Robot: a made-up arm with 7 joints. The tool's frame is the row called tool.
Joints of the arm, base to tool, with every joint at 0 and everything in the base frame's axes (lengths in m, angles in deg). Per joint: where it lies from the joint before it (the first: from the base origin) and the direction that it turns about. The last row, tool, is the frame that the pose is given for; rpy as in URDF.
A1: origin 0 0 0.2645 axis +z
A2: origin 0 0 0 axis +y
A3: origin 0 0 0.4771 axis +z
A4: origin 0.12 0 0 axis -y
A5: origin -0.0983 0 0.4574 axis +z
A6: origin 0 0 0 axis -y
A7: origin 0.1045 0 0 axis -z
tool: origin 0 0 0 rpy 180 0 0
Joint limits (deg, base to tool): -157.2..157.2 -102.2..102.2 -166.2..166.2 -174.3..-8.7 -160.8..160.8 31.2..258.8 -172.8..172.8
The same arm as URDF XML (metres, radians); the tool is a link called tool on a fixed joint. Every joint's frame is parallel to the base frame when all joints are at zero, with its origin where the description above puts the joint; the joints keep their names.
<robot name="arm">
<joint name="A1" type="revolute"><parent link="base_link"/><child link="link1"/><origin xyz="0 0 0.2645"/><axis xyz="0 0 1"/><limit lower="-2.7437" upper="2.7437"/></joint>
<joint name="A2" type="revolute"><parent link="link1"/><child link="link2"/><origin xyz="0 0 0"/><axis xyz="0 1 0"/><limit lower="-1.7837" upper="1.7837"/></joint>
<joint name="A3" type="revolute"><parent link="link2"/><child link="link3"/><origin xyz="0 0 0.4771"/><axis xyz="0 0 1"/><limit lower="-2.9007" upper="2.9007"/></joint>
<joint name="A4" type="revolute"><parent link="link3"/><child link="link4"/><origin xyz="0.12 0 0"/><axis xyz="0 -1 0"/><limit lower="-3.0421" upper="-0.1518"/></joint>
<joint name="A5" type="revolute"><parent link="link4"/><child link="link5"/><origin xyz="-0.0983 0 0.4574"/><axis xyz="0 0 1"/><limit lower="-2.8065" upper="2.8065"/></joint>
<joint name="A6" type="revolute"><parent link="link5"/><child link="link6"/><origin xyz="0 0 0"/><axis xyz="0 -1 0"/><limit lower="0.5445" upper="4.5169"/></joint>
<joint name="A7" type="revolute"><parent link="link6"/><child link="link7"/><origin xyz="0.1045 0 0"/><axis xyz="0 0 -1"/><limit lower="-3.0159" upper="3.0159"/></joint>
<joint name="tool_joint" type="fixed"><parent link="link7"/><child link="tool"/><origin xyz="0 0 0" rpy="3.1416 0 0"/></joint>
<link name="base_link"/>
<link name="link1"/>
<link name="link2"/>
<link name="link3"/>
<link name="link4"/>
<link name="link5"/>
<link name="link6"/>
<link name="link7"/>
<link name="tool"/>
</robot>

